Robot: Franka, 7 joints.
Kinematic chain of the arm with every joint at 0, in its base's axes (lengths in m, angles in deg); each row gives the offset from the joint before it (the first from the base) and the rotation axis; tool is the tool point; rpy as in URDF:
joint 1: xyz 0 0 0.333 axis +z
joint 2: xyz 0 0 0 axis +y
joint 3: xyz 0 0 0.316 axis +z
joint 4: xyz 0.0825 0 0 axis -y
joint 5: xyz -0.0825 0 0.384 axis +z
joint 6: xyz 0 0 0 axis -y
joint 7: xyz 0.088 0 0 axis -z
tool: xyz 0 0 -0.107 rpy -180 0 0
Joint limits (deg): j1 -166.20..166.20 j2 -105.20..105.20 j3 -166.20..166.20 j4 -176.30..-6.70 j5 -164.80..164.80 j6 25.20..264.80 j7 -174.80..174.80
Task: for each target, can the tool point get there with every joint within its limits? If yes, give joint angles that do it. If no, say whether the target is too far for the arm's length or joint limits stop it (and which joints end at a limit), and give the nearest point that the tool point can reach.
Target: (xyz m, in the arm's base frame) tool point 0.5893 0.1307 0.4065
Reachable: yes | joints 66.76 77.05 -103.57 -105.24 -62.69 237.77 -126.78
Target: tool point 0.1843 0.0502 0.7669
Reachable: yes | joints -39.94 -80.74 19.10 -148.82 -1.92 170.00 -54.38
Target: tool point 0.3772 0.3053 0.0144
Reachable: yes | joints 109.51 82.43 -50.95 -119.70 -62.54 128.16 60.26
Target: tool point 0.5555 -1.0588 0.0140
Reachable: no: too far | nearest point 0.3851 -0.7340 0.1119 | short by 0.380 m
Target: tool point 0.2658 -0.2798 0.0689
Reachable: yes | joints 13.37 76.66 -60.03 -115.42 43.66 58.68 107.58
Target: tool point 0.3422 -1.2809 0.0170
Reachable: no: too far | nearest point 0.2154 -0.8062 0.1341 | short by 0.505 m
